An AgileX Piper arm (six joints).
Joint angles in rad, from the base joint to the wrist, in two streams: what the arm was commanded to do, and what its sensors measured. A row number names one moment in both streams.
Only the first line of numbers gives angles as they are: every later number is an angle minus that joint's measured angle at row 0.
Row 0, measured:
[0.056, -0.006, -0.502, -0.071, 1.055, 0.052]
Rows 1 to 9, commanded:
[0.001, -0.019, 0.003, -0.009, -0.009, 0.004]
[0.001, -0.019, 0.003, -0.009, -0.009, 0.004]
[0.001, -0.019, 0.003, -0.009, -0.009, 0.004]
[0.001, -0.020, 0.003, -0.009, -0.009, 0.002]
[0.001, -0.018, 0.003, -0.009, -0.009, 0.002]
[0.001, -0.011, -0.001, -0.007, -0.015, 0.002]
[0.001, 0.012, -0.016, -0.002, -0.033, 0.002]
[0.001, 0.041, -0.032, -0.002, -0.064, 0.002]
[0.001, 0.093, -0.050, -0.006, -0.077, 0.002]
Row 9, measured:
[0.000, 0.039, -0.022, 0.001, -0.033, 0.000]
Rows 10 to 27, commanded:
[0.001, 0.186, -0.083, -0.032, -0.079, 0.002]
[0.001, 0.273, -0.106, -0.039, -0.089, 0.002]
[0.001, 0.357, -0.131, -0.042, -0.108, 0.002]
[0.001, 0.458, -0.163, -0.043, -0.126, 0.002]
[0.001, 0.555, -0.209, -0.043, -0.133, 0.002]
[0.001, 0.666, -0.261, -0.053, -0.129, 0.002]
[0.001, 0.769, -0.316, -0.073, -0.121, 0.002]
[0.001, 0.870, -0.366, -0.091, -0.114, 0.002]
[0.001, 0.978, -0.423, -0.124, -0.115, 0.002]
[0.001, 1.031, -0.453, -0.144, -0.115, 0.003]
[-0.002, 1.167, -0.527, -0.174, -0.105, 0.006]
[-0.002, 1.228, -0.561, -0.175, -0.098, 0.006]
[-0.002, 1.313, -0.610, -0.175, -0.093, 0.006]
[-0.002, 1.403, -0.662, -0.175, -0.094, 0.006]
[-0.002, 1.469, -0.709, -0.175, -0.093, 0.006]
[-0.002, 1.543, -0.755, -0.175, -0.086, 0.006]
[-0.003, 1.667, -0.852, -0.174, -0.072, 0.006]
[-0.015, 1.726, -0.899, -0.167, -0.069, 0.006]
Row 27, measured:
[0.000, 1.657, -0.843, -0.164, -0.085, 0.003]
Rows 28 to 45, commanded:
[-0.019, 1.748, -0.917, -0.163, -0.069, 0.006]
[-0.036, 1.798, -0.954, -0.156, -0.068, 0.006]
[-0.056, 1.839, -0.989, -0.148, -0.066, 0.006]
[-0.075, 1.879, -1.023, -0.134, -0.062, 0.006]
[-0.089, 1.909, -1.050, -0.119, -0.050, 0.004]
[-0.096, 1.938, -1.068, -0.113, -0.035, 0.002]
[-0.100, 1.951, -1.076, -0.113, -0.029, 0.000]
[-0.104, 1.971, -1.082, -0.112, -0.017, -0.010]
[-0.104, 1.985, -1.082, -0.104, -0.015, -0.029]
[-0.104, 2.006, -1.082, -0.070, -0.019, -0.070]
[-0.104, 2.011, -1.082, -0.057, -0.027, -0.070]
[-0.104, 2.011, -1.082, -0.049, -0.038, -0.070]
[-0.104, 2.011, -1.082, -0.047, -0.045, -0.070]
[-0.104, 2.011, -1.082, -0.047, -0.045, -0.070]
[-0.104, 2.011, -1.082, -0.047, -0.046, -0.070]
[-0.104, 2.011, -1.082, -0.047, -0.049, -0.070]
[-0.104, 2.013, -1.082, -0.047, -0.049, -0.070]
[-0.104, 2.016, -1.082, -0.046, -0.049, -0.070]
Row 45, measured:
[-0.101, 2.007, -1.077, -0.049, -0.042, -0.061]
